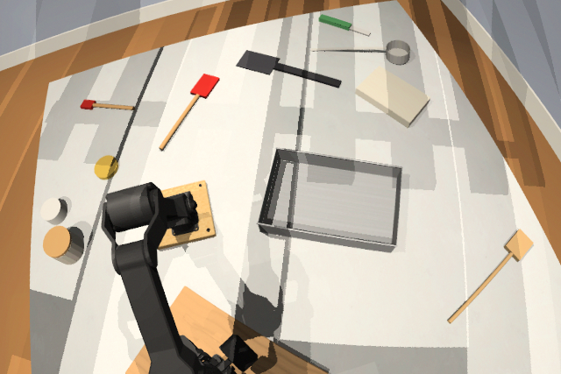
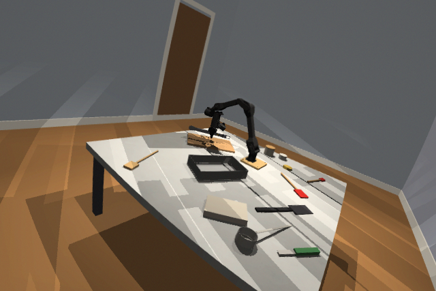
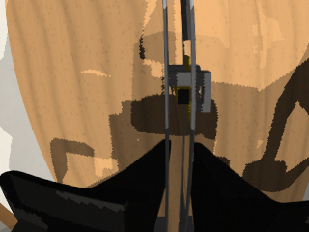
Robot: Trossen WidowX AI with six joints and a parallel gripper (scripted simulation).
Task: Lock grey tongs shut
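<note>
My gripper tip is 40 mm above the wooden board. Also, from my gripper tip: red spatula (50 mm ahead, 720 mm to the left, 40 mm below); grey roasting tin (330 mm ahead, 320 mm to the left, 20 mm below); yellow disc (220 mm behind, 580 mm to the left, 40 mm below).
</note>
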